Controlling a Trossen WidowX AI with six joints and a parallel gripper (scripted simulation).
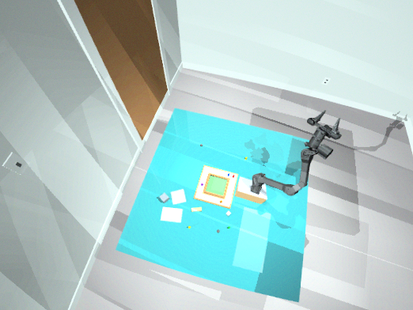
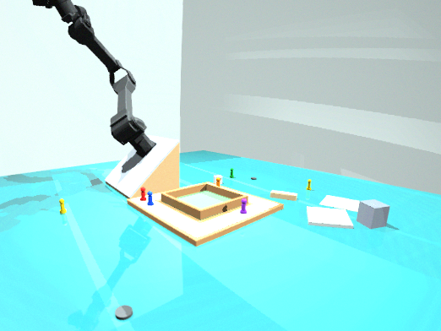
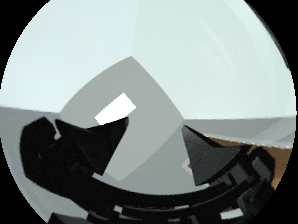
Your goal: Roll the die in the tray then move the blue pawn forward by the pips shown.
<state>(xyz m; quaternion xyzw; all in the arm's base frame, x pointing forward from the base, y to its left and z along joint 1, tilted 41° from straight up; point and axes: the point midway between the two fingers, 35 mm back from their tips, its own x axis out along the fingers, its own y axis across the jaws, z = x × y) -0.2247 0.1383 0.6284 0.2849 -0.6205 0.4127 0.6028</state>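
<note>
Now: gripper tip 720 mm above the white die, 530 mm to the right of it and 280 mm short of it. The rest, counted from my gripper tip: orange pawn (700 mm below, 470 mm to the left, 360 mm ahead); red pawn (700 mm below, 350 mm ahead, 250 mm to the left); blue pawn (700 mm below, 390 mm ahead, 250 mm to the left).
</note>
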